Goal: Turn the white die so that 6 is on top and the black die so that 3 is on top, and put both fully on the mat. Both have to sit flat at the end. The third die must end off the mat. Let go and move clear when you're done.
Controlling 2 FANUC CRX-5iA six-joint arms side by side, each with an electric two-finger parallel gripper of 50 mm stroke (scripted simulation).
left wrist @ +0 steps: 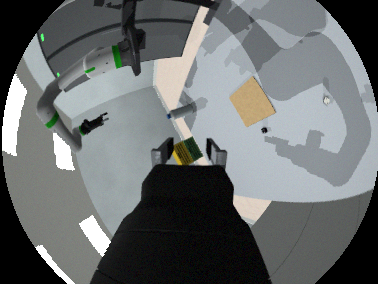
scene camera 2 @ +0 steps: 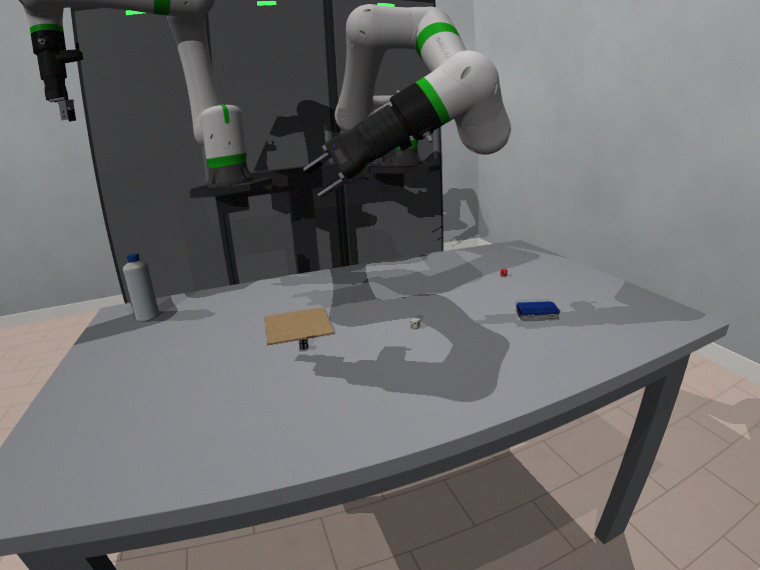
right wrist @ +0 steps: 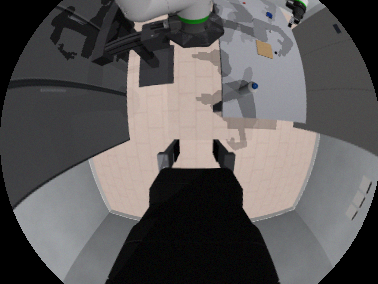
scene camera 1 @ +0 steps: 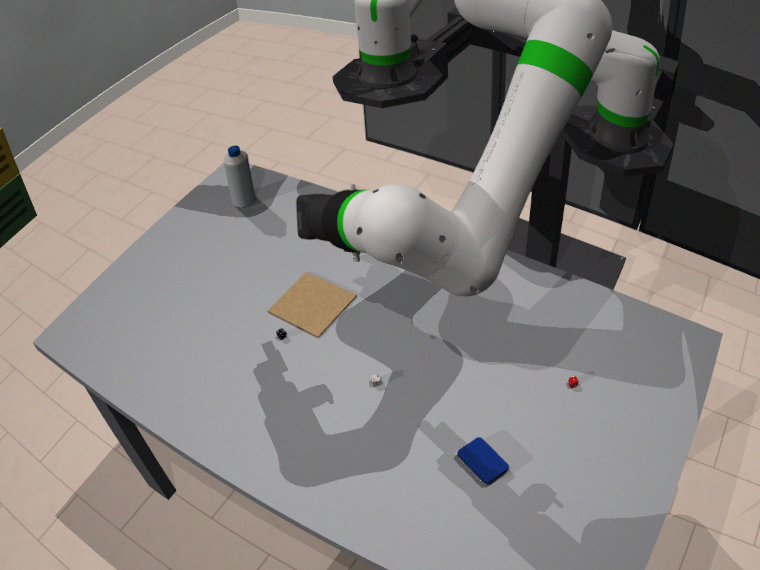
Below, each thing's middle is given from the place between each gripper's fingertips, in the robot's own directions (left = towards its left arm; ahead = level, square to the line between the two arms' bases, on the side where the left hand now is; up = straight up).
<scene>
Right now the tan mat point(scene camera 1: 312, 304) is 50 mm behind my left hand point(scene camera 1: 306, 213), 70 mm to the right of it and 310 mm below it. The rest, counted from my left hand: blue-topped box point(scene camera 1: 477, 456) 160 mm ahead, 420 mm to the left, 300 mm below; grey bottle point(scene camera 2: 136, 271) 290 mm behind, 440 mm to the right, 230 mm below.
The grey bottle is 49 cm below my right hand point(scene camera 2: 69, 120), 32 cm ahead of it and 19 cm to the left of it. The rest, counted from my right hand: tan mat (57 cm below, 56 cm to the left, 56 cm ahead); then blue-topped box (105 cm to the left, 77 cm ahead, 56 cm below).
</scene>
